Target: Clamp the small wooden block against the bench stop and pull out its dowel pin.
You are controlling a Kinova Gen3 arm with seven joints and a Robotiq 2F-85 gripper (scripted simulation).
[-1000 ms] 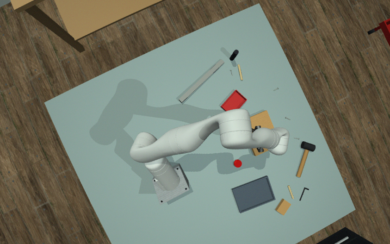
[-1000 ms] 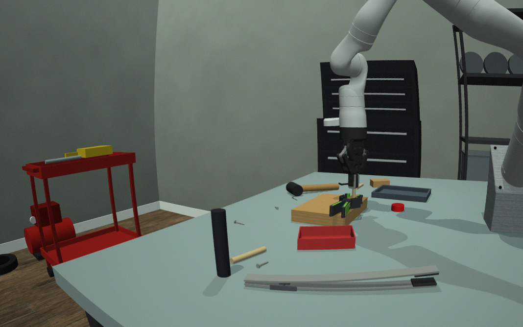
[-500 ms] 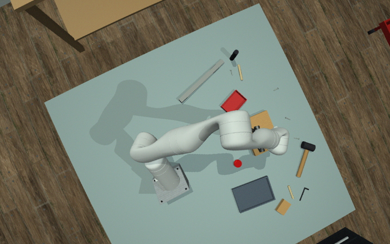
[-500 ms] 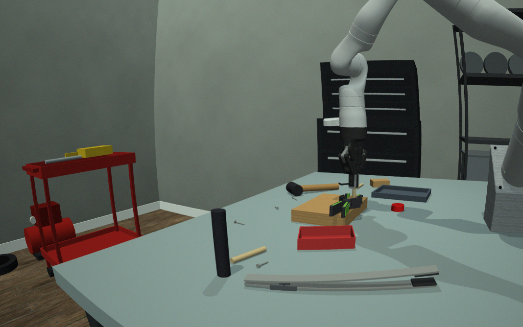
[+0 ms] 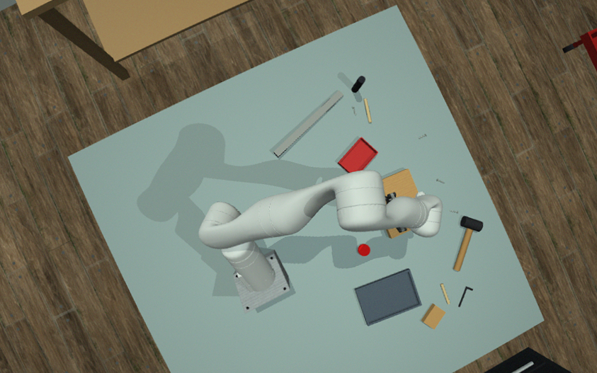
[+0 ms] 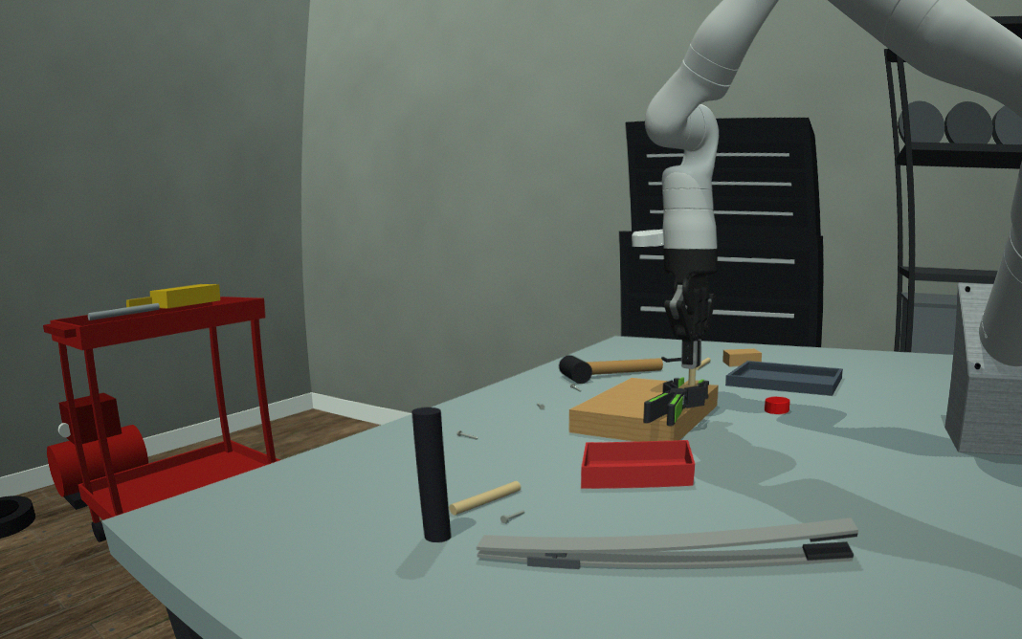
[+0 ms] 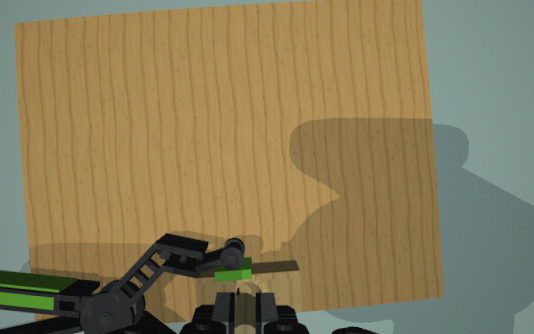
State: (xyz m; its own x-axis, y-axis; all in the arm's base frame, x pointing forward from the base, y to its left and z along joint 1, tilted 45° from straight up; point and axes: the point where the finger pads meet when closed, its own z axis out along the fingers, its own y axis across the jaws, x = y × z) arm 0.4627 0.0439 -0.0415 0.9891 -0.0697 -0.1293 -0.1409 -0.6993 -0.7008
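The dowel pin lies 20 mm below my hand. Also, from my hand: red puck 120 mm behind, 90 mm to the right, 90 mm below; small wooden block 60 mm below; wooden bench board 60 mm ahead, 70 mm below.
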